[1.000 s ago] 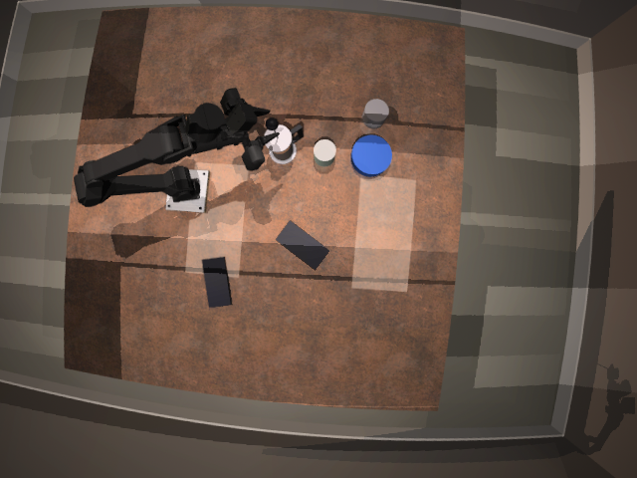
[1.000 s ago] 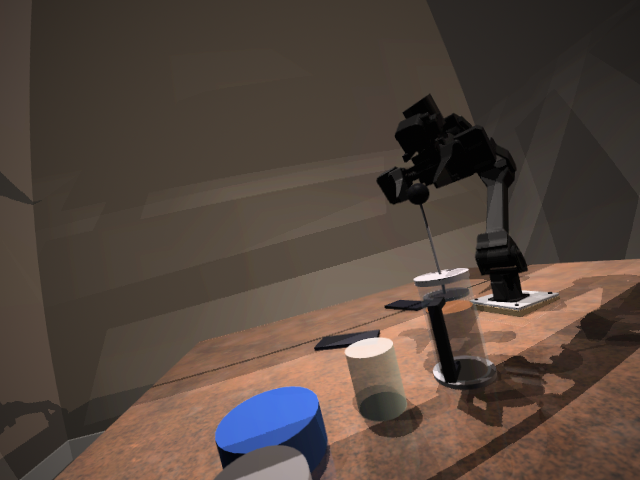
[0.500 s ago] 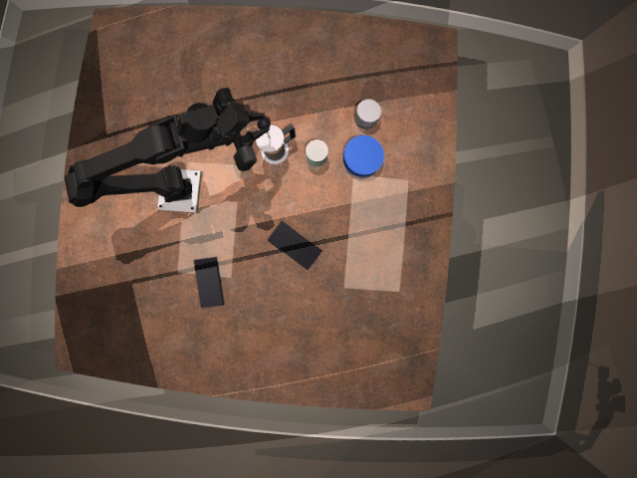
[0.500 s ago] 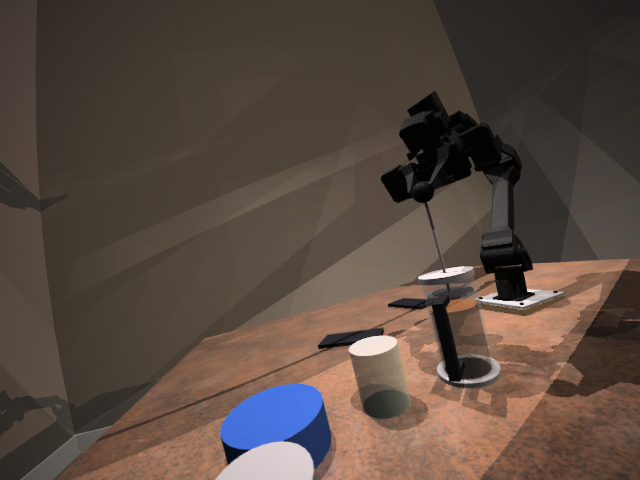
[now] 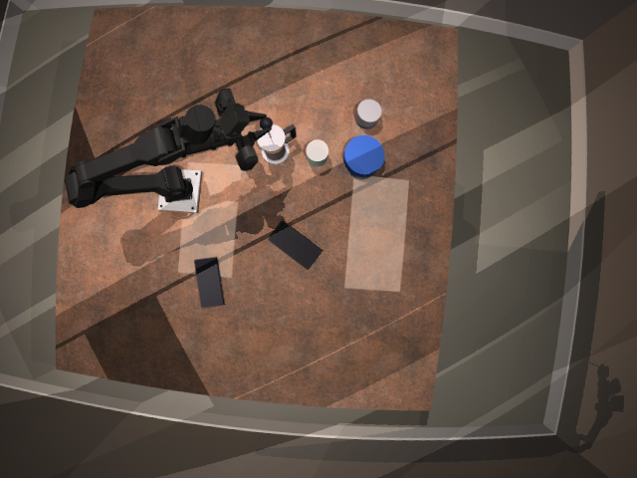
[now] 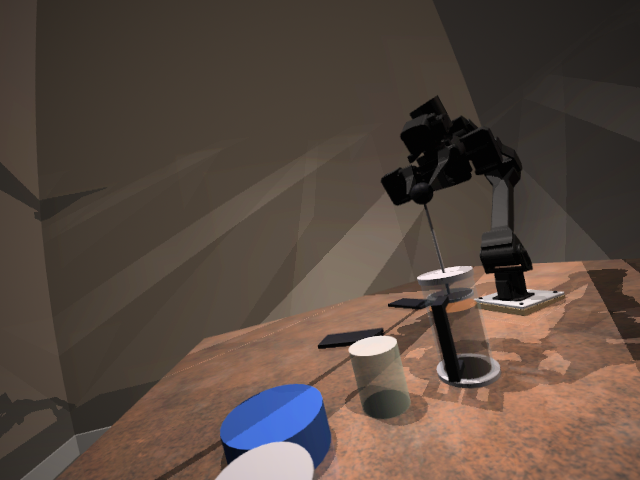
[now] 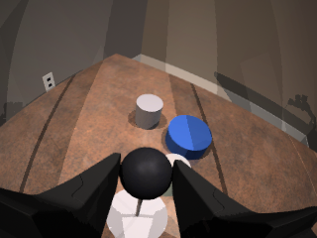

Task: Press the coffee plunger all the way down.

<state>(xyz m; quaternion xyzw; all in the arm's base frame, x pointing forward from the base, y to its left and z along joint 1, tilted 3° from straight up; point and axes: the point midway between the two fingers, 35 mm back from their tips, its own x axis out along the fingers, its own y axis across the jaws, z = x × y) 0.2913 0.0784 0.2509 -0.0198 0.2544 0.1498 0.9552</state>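
My gripper tip is 13 cm above the coffee press, 1 cm to the right of it and 1 cm short of it. The rest, counted from my gripper tip: cream cylinder 22 cm below, 12 cm ahead, 3 cm to the right.
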